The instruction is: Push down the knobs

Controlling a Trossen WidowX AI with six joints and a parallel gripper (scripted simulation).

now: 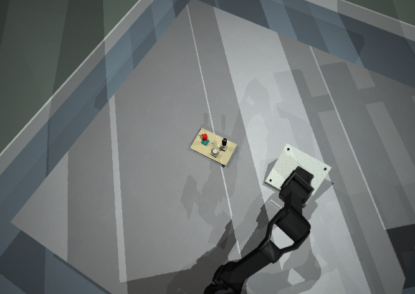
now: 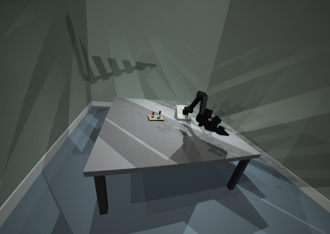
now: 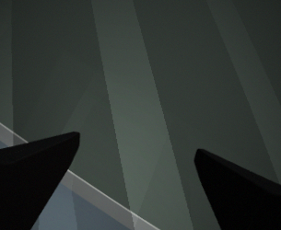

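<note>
Now: the red knob 380 mm ahead of my gripper tip, 610 mm to the right of it and 160 mm below it. Also, from my gripper tip: black knob: 310 mm ahead, 630 mm to the right, 160 mm below.
</note>
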